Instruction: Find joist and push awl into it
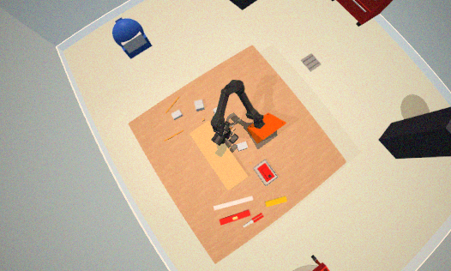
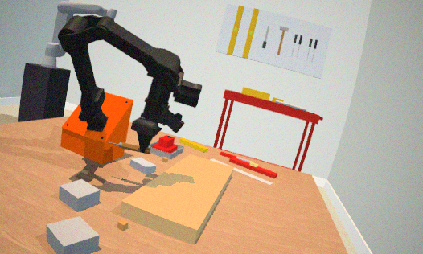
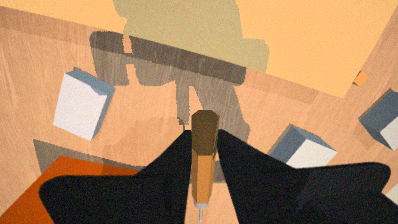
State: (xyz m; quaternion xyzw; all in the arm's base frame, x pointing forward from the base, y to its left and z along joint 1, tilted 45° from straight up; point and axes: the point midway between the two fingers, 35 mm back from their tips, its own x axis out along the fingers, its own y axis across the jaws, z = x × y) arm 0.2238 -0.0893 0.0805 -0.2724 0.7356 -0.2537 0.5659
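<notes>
My gripper tip is now 6 cm past the awl and 1 cm to the left of it. From my gripper tip the other things lie so: white strip 30 cm ahead, 41 cm to the left, 11 cm below; grey tray 3 cm behind, 41 cm to the left, 10 cm below; stud finder 3 cm behind, 43 cm to the left, 6 cm below.
</notes>
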